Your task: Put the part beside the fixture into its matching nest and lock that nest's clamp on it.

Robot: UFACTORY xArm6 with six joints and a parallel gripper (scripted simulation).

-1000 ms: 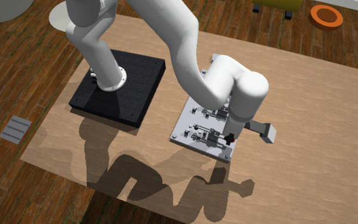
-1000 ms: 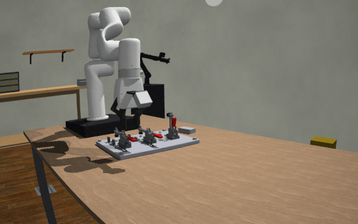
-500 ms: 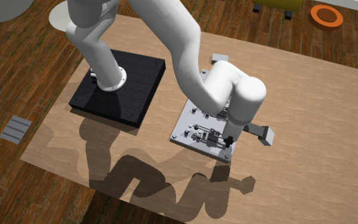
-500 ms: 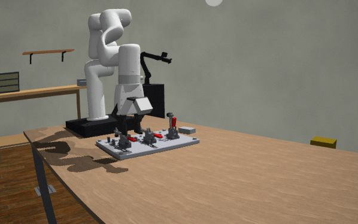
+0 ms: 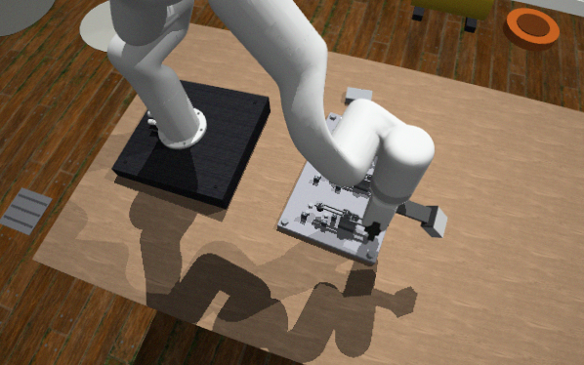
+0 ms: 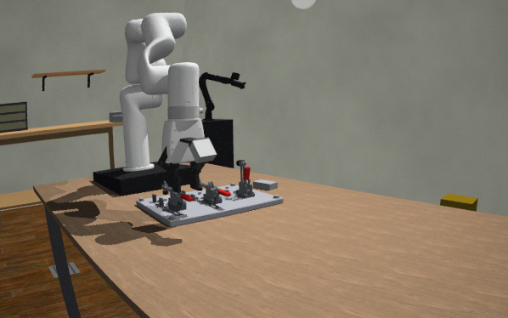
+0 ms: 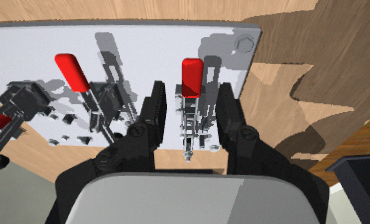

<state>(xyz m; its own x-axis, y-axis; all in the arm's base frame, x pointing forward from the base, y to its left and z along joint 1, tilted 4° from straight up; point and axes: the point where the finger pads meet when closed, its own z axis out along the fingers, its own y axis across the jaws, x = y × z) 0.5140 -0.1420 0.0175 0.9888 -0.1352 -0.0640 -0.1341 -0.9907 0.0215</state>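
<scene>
Now: hand 6 cm past the clamp, 4 cm above it and 1 cm to the right of it. The rest, counted from my hand: fixture plate: 12 cm to the left, 9 cm below, 7 cm behind; then grey block: 39 cm to the left, 10 cm behind, 8 cm below.
</scene>
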